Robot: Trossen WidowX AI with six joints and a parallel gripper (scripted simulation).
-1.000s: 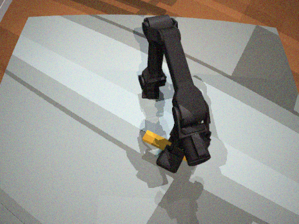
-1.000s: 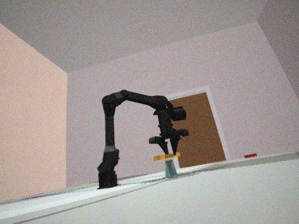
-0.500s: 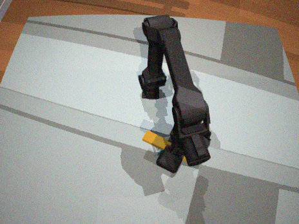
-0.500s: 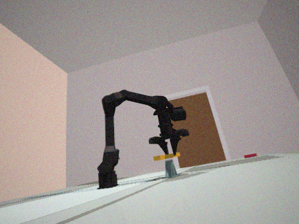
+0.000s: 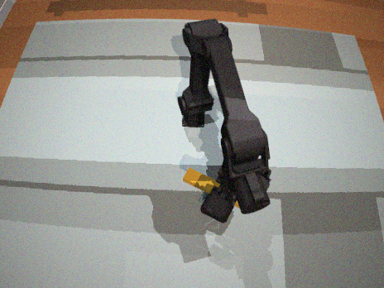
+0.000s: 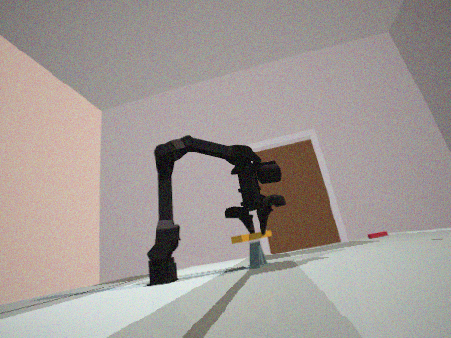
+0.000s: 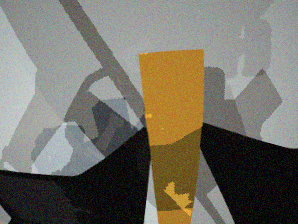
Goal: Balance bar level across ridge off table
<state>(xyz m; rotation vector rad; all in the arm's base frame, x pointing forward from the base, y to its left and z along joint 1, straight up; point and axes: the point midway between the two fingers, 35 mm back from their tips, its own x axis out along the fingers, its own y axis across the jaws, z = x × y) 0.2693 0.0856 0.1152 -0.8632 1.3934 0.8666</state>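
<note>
My gripper tip is now 3 cm to the left of the yellow bar and 1 cm past it. Round my gripper tip: red block 47 cm ahead, 41 cm to the left, 7 cm below.
</note>
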